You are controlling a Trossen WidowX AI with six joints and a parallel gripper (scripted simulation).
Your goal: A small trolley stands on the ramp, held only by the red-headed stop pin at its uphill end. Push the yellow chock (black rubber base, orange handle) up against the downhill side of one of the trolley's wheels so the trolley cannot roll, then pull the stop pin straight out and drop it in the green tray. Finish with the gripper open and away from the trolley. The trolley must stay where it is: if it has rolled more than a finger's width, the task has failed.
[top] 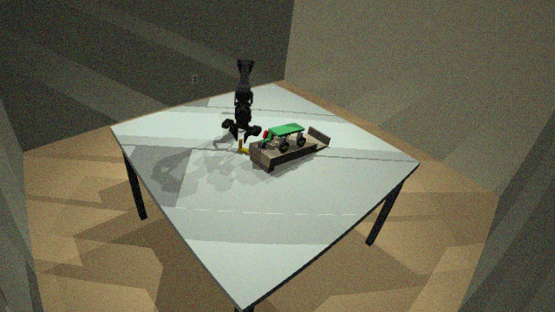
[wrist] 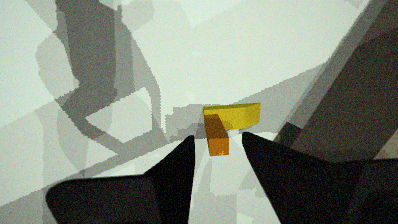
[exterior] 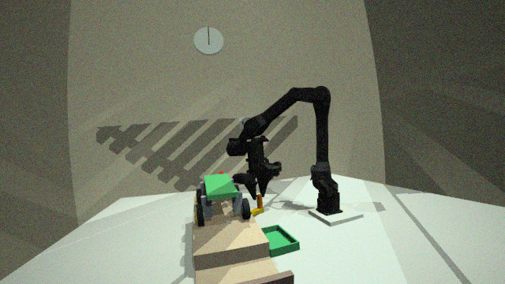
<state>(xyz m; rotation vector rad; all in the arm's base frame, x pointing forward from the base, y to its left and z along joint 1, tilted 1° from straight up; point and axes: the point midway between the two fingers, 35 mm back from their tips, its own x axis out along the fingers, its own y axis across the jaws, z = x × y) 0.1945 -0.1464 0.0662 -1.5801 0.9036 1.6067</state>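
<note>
The yellow chock is 3 cm below my gripper tip, 2 cm ahead of it and 1 cm to the left of it. The rest, counted from my gripper tip: ramp: 16 cm to the left, 15 cm ahead; red-headed stop pin: 13 cm ahead, 8 cm above, 3 cm to the left; trolley: 15 cm to the left, 15 cm ahead, 6 cm above.
</note>
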